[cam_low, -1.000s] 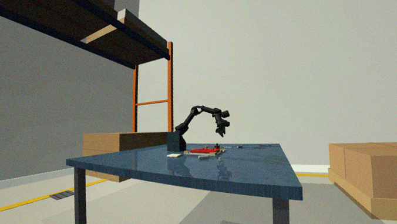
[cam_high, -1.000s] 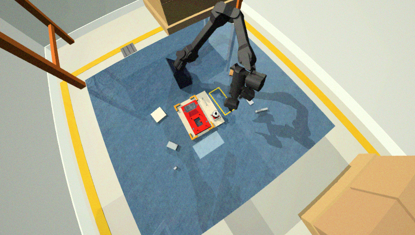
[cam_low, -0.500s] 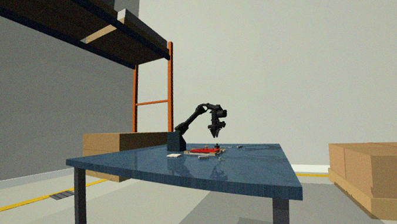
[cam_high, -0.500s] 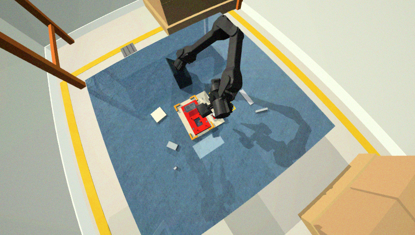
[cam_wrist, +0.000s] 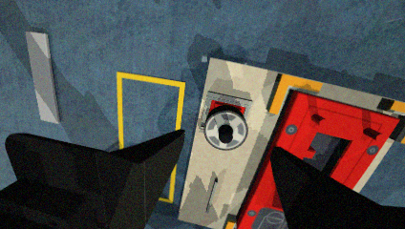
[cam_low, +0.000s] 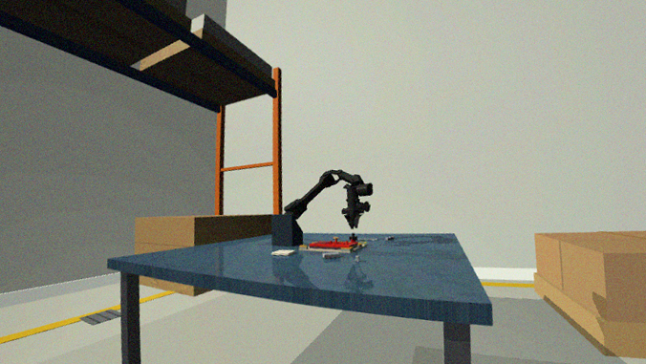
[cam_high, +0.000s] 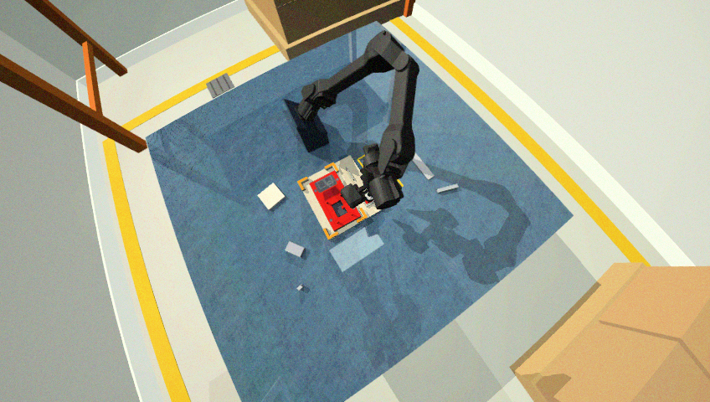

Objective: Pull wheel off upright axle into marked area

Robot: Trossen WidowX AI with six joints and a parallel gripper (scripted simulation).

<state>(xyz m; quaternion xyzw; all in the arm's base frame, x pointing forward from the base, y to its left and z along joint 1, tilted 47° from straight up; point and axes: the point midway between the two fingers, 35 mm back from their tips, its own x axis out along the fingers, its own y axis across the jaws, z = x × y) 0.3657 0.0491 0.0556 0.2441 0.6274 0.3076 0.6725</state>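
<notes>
The wheel is 4 cm below my gripper tip and 1 cm behind it. From my gripper tip the other things lie so: small cube (35 cm to the right, 16 cm ahead, 7 cm below); white tile (32 cm to the right, 19 cm behind, 8 cm below); dark upright axle (5 cm below, 1 cm behind).
</notes>
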